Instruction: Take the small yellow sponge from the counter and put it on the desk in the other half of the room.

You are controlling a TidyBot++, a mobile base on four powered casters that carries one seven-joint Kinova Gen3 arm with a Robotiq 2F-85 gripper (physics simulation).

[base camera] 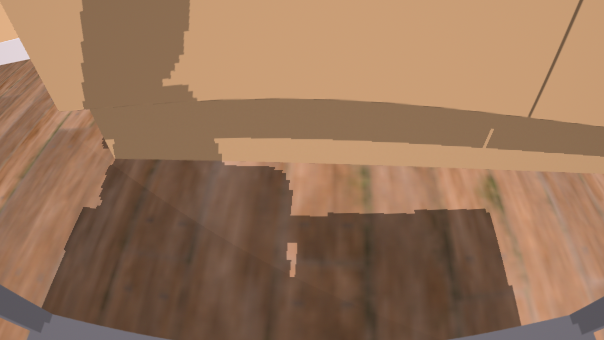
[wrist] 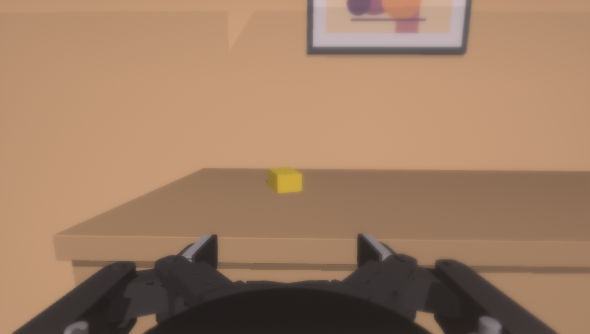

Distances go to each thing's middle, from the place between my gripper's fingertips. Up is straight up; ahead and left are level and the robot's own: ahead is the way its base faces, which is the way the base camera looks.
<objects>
Right now the small yellow sponge (wrist: pixel 285 179) is 500 mm ahead of my hand, 10 mm to the left of it and 60 mm below it.
</objects>
